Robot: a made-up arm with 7 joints. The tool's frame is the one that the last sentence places.
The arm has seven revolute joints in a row. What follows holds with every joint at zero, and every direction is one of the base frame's. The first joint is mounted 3.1 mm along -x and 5.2 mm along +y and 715.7 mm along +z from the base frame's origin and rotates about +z. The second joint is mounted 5.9 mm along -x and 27.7 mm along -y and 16 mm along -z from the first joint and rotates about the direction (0, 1, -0.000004). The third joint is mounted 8.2 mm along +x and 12.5 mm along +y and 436 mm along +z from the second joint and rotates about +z. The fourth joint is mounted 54.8 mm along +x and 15.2 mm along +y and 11.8 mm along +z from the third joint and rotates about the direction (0, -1, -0.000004). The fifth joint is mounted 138.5 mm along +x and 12 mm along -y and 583.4 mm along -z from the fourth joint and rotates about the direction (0, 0.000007, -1). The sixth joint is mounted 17.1 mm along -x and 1.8 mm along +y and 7.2 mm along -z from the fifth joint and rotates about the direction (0, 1, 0.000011). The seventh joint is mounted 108.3 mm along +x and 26 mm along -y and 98.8 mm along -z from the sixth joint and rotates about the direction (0, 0.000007, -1). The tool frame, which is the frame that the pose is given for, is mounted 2.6 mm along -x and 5.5 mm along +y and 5.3 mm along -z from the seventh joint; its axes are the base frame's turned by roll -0.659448, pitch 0.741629 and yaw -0.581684 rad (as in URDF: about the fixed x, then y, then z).
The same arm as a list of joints. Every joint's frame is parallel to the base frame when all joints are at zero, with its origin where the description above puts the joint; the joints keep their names.
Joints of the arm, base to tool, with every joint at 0 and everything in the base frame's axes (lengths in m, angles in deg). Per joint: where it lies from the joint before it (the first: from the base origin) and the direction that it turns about. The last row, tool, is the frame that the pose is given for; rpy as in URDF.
joint 1: axis 0 0 1 xyz -0.0031 0.0052 0.7157
joint 2: axis 0 1 0 xyz -0.0059 -0.0277 -0.016
joint 3: axis 0 0 1 xyz 0.0082 0.0125 0.436
joint 4: axis 0 -1 0 xyz 0.0548 0.0152 0.0118
joint 5: axis 0 0 -1 xyz 0.1385 -0.012 -0.5834
joint 6: axis 0 1 0 xyz -0.0171 0.0018 -0.0072
joint 7: axis 0 0 -1 xyz 0.1083 -0.026 -0.0988
tool: xyz -0.0026 0.0055 -0.0053 rpy -37.78 42.49 -33.33

